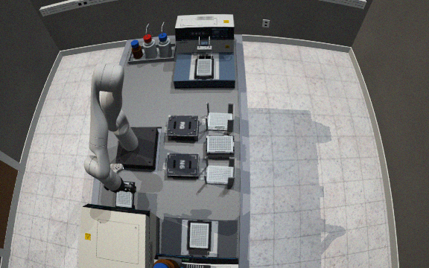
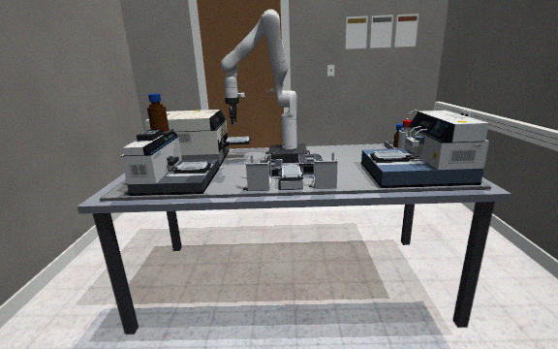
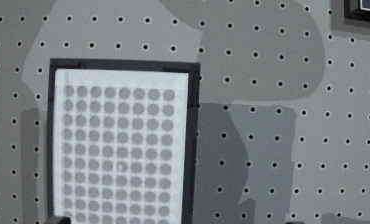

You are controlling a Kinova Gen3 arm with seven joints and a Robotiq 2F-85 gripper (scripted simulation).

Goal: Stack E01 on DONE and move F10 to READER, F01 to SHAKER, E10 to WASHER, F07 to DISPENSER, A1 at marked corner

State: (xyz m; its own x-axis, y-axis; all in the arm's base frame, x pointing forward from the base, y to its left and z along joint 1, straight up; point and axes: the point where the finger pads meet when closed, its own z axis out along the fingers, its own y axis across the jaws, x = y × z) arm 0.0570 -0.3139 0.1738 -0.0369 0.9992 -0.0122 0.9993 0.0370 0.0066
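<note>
My hand is 120 mm above the dark pull-out tray, 40 mm past it and 10 mm to the right of it. From my hand the other things lie so: washer nest (790 mm to the left, 330 mm ahead, 130 mm below); regrip nest (420 mm to the left, 230 mm ahead, 160 mm below).
</note>
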